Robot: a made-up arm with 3 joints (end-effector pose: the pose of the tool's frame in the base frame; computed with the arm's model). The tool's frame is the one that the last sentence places. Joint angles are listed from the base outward.
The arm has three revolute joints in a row. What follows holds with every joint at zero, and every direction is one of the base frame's.
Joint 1 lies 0.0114 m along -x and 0.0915 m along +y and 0.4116 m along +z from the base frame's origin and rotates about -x.
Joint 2 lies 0.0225 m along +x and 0.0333 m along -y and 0.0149 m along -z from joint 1 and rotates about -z.
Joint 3 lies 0.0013 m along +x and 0.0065 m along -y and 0.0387 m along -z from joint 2 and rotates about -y.
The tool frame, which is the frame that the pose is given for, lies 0.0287 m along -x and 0.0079 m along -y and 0.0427 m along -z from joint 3; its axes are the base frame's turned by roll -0.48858, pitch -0.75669 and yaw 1.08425 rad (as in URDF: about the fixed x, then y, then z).
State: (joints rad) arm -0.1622 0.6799 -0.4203
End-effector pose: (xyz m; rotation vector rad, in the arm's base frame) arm -0.0309 0.0869 0.3289 0.1350 -0.5223 0.0867
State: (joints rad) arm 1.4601 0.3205 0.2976
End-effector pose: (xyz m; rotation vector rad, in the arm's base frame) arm -0.0064 -0.0154 0.4427 -1.5624 -0.5245 1.3127
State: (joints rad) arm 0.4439 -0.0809 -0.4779
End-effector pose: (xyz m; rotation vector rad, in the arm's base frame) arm -0.0314 0.0116 0.3629 -0.2138 -0.2439 0.9430
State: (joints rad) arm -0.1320 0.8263 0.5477
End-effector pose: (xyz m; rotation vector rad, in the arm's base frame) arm -0.0001 0.0633 0.3019 -0.6550 -1.1505 0.0760
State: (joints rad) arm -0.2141 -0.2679 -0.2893
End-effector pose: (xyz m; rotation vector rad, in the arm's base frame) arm -0.0221 0.0538 0.3150 0.3745 -0.7365 0.9975
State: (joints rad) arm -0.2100 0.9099 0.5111
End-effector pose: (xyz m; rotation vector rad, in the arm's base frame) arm -0.0020 0.0743 0.3007 -0.6016 -1.0841 -0.0389
